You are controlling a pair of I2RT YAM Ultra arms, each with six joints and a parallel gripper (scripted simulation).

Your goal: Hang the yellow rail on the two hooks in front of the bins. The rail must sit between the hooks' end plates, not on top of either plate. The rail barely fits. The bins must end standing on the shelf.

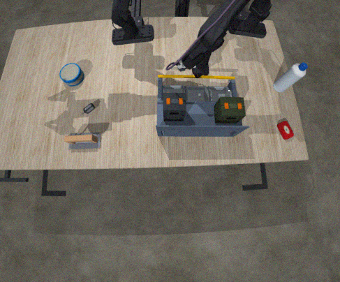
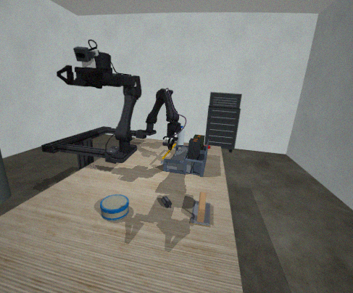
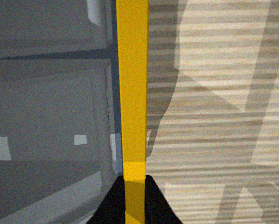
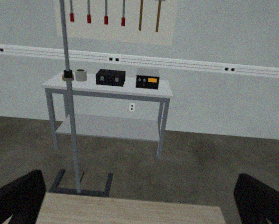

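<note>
My left hand is 10 mm above the yellow rail. Round my left hand: white bottle 40 mm ahead, 490 mm to the left; red tin 290 mm ahead, 460 mm to the left, 80 mm below; blue-grey shelf 130 mm ahead, 10 mm to the right, 30 mm below.
</note>
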